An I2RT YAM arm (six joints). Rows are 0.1 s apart.
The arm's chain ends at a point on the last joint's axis. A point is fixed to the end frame.
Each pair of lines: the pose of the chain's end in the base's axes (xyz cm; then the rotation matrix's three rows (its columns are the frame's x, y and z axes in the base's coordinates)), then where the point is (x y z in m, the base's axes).
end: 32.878, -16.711, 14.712; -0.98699, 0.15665, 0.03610; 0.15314, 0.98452, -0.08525; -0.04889, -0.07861, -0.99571
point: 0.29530 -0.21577 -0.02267
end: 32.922, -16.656, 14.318; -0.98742, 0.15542, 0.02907; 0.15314, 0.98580, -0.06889; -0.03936, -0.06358, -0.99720
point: 0.29456 -0.21245 -0.02714
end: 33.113, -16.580, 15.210; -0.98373, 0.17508, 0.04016; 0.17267, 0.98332, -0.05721; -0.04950, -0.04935, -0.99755
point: 0.29772 -0.20892 -0.01919
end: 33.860, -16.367, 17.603; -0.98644, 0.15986, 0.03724; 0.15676, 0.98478, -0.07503; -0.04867, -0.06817, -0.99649
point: 0.30520 -0.21046 0.00570
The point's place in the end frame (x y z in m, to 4 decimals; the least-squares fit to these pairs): 0.0339 -0.0398 0.1720
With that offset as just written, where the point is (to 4 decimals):
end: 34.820, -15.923, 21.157; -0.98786, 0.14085, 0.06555; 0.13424, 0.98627, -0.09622; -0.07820, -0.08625, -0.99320
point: 0.3204 -0.2105 0.0415
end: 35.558, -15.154, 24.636; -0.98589, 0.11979, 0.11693; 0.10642, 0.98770, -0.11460; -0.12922, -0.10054, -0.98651
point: 0.3375 -0.2070 0.0763
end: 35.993, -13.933, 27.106; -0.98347, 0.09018, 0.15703; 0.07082, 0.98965, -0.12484; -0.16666, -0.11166, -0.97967
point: 0.3500 -0.1978 0.1014
